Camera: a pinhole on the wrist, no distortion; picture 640 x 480 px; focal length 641.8 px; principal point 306.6 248.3 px. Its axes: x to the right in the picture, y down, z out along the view. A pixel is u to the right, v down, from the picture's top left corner.
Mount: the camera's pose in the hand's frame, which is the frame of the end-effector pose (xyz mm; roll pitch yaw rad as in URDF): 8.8 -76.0 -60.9 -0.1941 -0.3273 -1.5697
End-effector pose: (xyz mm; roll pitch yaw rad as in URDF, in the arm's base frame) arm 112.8 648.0 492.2 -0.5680 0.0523 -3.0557
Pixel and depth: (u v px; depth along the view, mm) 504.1 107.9 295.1
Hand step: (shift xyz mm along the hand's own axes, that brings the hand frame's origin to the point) 2.4 -64.9 254.3
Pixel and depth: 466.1 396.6 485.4
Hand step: 212.4 -43.8 408.4
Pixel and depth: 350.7 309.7 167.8
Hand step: 56.9 -34.9 95.8
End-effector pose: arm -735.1 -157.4 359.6 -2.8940 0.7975 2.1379
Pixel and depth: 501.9 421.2 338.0
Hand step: 163.3 -72.2 269.6
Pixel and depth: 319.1 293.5 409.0
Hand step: 115.8 43.8 316.4
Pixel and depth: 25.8 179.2 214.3
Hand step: 27.3 81.8 112.3
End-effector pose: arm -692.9 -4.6 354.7 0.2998 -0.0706 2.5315
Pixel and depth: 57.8 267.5 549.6
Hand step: 130.5 298.2 378.3
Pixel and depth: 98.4 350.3 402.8
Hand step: 149.0 171.0 259.7
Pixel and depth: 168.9 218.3 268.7
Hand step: 48.2 64.2 172.5
